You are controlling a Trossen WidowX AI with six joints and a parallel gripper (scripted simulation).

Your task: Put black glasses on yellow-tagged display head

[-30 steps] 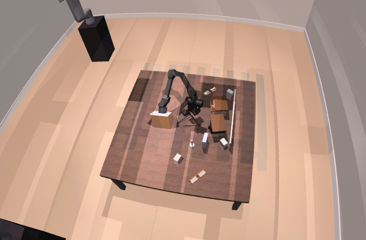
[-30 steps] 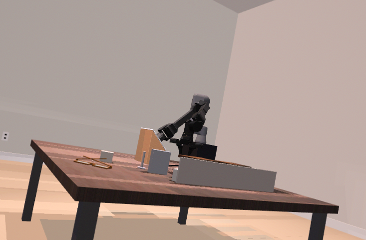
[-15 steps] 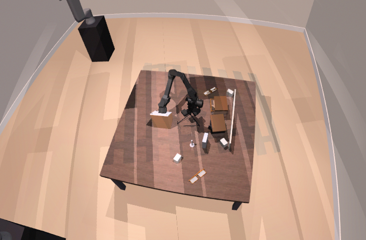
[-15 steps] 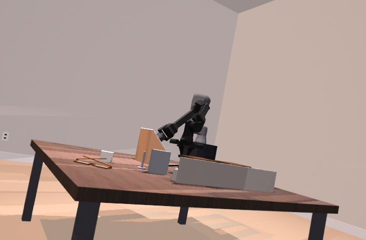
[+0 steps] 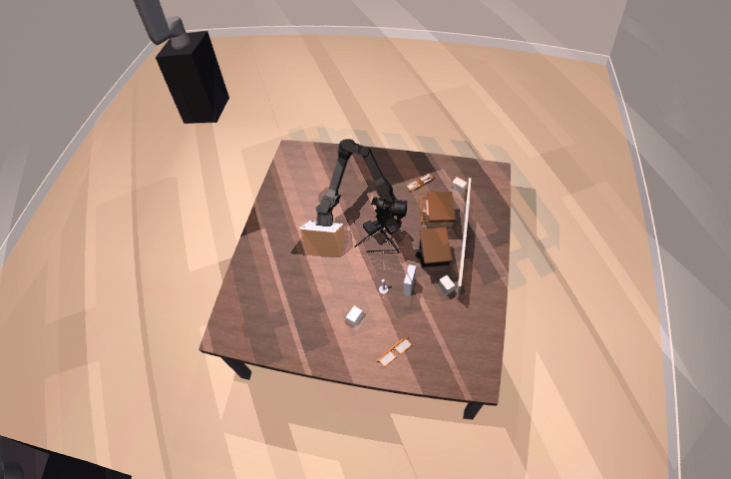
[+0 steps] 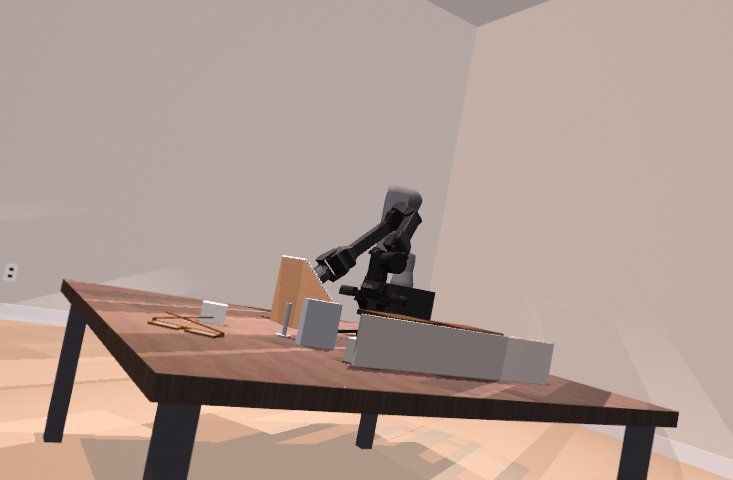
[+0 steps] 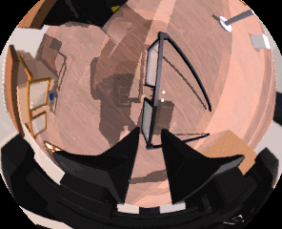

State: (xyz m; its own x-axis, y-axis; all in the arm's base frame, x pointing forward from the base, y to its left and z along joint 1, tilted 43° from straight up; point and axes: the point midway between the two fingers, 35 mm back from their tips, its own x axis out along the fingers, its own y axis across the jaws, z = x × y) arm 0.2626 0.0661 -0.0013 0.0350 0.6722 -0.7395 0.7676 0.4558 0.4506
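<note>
My gripper tip is now 270 mm to the left of the small grey peg stand, 30 mm above it and 20 mm short of it. Also, from my gripper tip: long white bar 370 mm ahead, 10 mm to the left; white block 250 mm to the right, 140 mm ahead.
</note>
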